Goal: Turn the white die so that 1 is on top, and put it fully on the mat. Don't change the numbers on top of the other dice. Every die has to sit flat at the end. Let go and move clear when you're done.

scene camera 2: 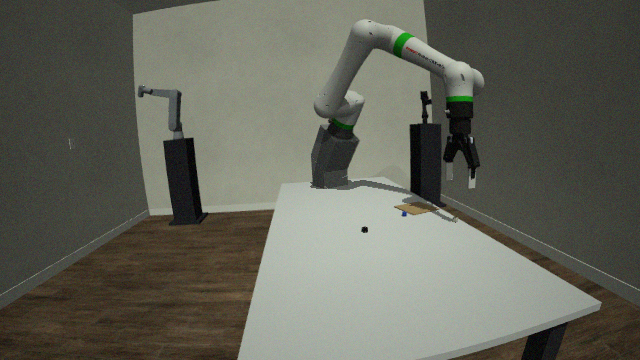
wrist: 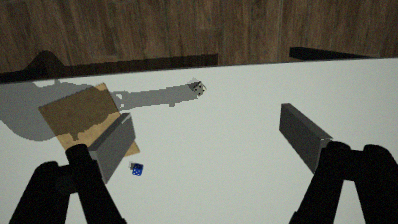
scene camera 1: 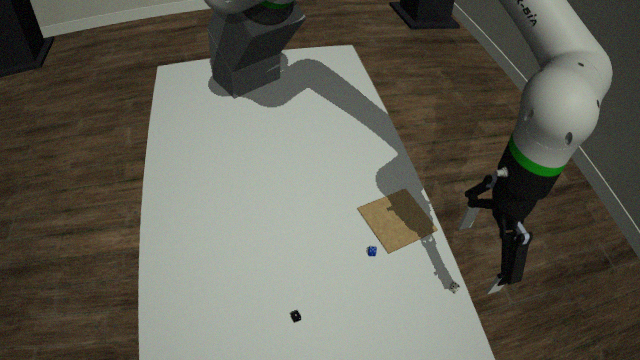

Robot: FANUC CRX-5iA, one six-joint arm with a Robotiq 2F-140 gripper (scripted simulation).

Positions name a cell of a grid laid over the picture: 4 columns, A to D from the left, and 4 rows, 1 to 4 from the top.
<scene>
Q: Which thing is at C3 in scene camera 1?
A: A tan mat.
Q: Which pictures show the gripper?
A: Scene camera 2, the wrist view and scene camera 1: all of them.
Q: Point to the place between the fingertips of the gripper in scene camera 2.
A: C3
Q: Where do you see a tan mat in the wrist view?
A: A3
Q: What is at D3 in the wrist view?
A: The gripper.
</scene>
